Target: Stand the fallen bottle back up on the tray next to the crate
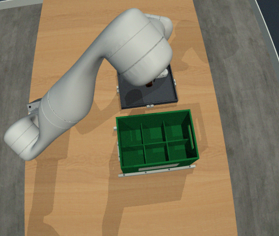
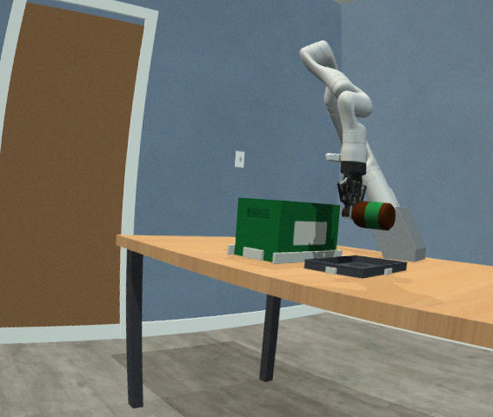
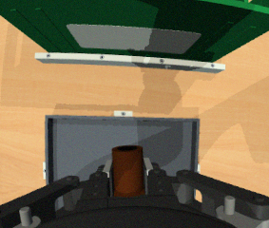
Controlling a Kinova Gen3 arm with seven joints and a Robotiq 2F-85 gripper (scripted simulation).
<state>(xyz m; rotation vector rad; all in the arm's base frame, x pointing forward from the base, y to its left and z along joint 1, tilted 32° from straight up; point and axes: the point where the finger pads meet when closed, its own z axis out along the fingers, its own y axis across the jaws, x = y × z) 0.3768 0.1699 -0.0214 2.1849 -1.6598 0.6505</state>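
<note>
My hand is 50 mm to the right of the brown bottle and 10 mm past it. The rest, counted from my hand: green crate (230 mm to the right, 70 mm below, 30 mm ahead); dark grey tray (140 mm below, 50 mm to the left).
</note>
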